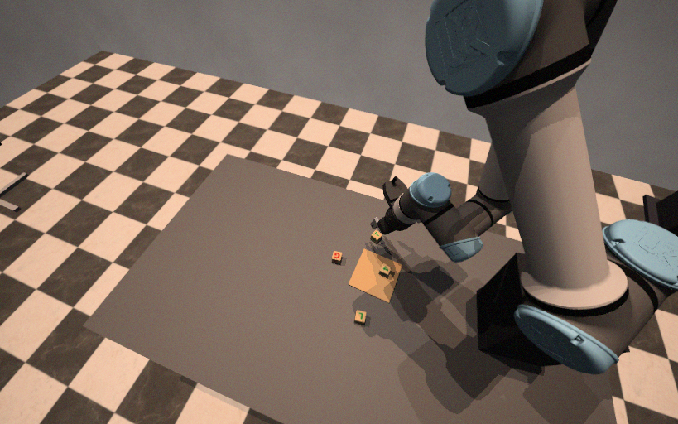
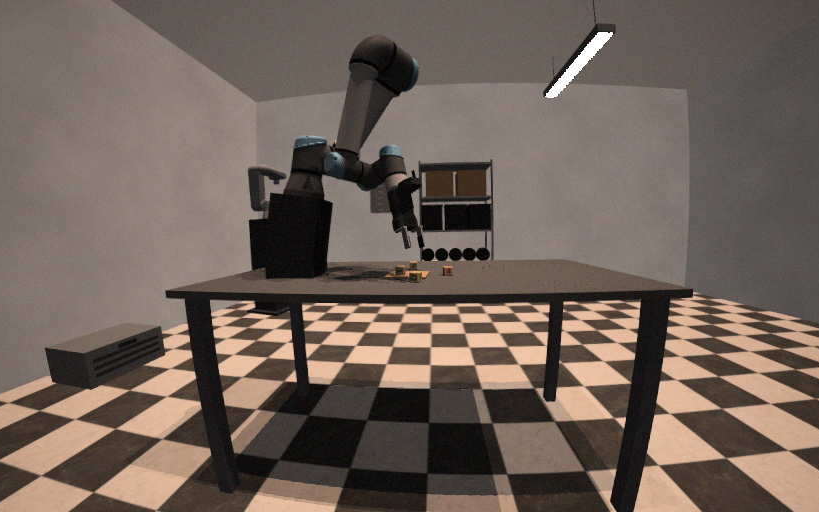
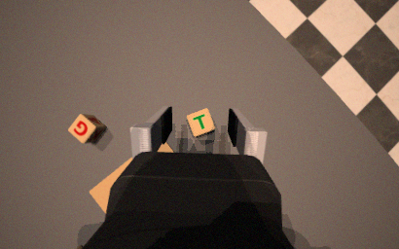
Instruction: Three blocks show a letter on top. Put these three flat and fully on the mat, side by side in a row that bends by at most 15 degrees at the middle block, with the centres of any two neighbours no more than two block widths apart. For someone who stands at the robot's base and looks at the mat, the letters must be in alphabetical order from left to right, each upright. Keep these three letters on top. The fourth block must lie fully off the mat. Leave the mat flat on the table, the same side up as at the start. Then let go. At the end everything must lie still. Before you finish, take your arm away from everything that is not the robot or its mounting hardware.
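The orange mat is 120 mm to the left of my hand, 120 mm below it and 60 mm behind it.
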